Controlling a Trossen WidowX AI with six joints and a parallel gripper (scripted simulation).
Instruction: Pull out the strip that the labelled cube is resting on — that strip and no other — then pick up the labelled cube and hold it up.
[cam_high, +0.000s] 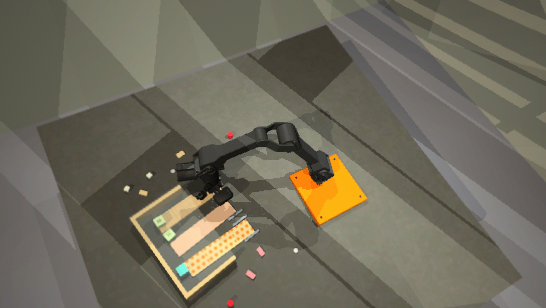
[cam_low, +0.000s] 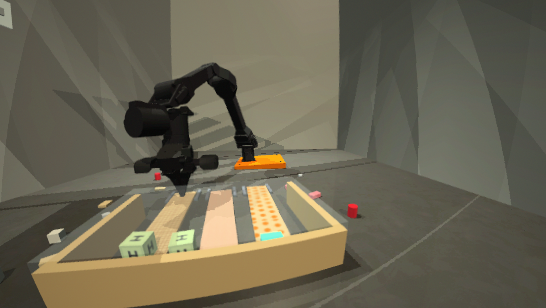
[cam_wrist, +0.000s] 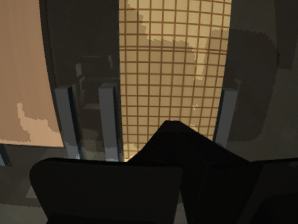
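The grid strip lies 10 cm ahead of my gripper tip and 1 cm to the left of it.
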